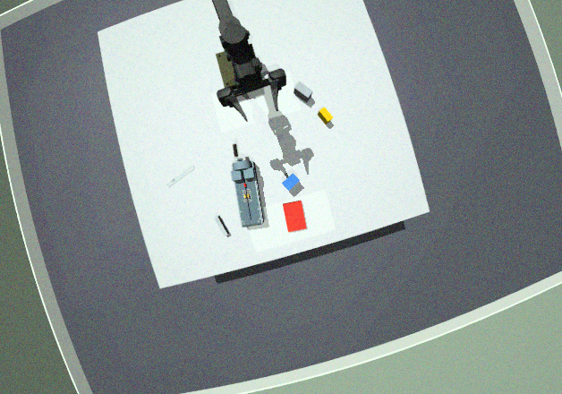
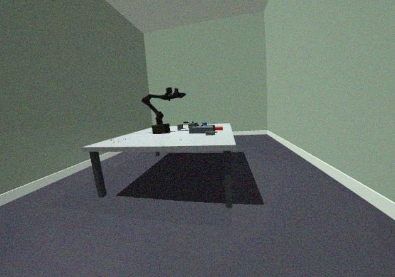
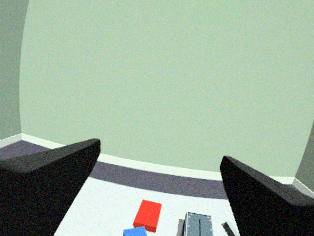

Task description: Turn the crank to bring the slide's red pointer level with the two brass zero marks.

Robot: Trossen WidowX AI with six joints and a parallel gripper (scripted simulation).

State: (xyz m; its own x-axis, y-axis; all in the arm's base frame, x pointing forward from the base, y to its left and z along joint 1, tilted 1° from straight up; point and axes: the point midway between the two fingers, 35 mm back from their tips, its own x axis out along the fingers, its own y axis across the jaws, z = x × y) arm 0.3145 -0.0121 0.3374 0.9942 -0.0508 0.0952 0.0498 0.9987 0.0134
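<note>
Right now the crank handle is 14 cm to the right of my gripper tip and 32 cm below it. Also, from my gripper tip: red pointer (13 cm ahead, 16 cm to the right, 35 cm below); blue block (19 cm ahead, 2 cm to the left, 39 cm below); grey block (14 cm behind, 21 cm to the left, 40 cm below).
</note>
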